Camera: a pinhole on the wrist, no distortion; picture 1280 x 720 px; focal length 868.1 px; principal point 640.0 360.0 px. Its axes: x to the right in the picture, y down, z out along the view. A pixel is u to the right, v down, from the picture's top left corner.
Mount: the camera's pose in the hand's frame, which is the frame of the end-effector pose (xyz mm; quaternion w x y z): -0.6 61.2 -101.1 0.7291 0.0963 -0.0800 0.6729
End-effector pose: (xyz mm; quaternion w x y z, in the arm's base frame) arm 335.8 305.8 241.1 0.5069 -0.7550 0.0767 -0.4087
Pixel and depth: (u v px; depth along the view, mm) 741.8 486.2 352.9
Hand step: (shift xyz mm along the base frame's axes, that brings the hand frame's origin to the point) 152.1 192.4 -76.5
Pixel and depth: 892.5 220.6 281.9
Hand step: 188.4 73.1 -54.9
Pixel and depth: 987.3 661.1 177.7
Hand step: 54.7 49.3 -117.8
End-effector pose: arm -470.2 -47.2 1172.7 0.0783 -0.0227 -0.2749 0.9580
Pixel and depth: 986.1 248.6 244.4
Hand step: -67.6 -153.4 85.5
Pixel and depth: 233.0 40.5 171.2
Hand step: -52.1 40.1 70.1
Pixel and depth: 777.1 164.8 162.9
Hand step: -50.8 -61.7 29.7
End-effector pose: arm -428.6 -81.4 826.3 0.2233 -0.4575 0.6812 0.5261
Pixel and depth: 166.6 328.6 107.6
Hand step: 21.4 -11.1 -7.4
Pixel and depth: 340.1 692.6 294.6
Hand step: 115.0 192.9 -16.2
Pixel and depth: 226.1 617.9 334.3
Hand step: 163.4 209.4 -65.8
